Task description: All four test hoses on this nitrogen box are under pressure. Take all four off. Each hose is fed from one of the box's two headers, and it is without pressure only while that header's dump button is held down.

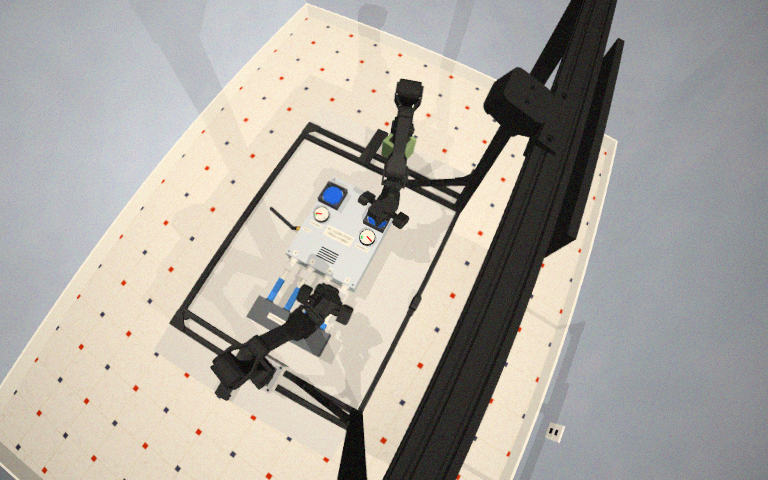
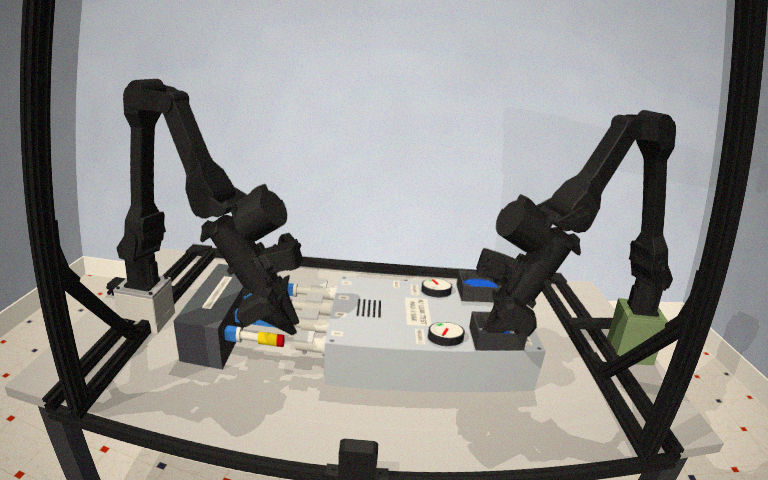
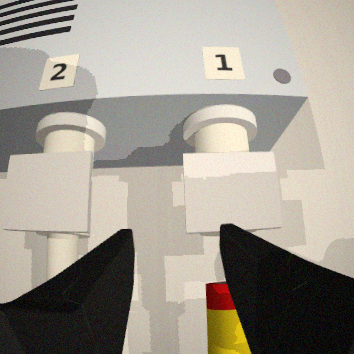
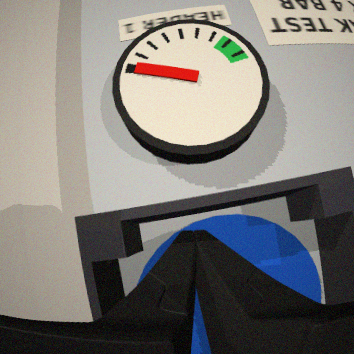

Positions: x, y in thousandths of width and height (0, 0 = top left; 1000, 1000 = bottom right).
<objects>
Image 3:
my left gripper: 499, 674
grey nitrogen box: 388, 256
</objects>
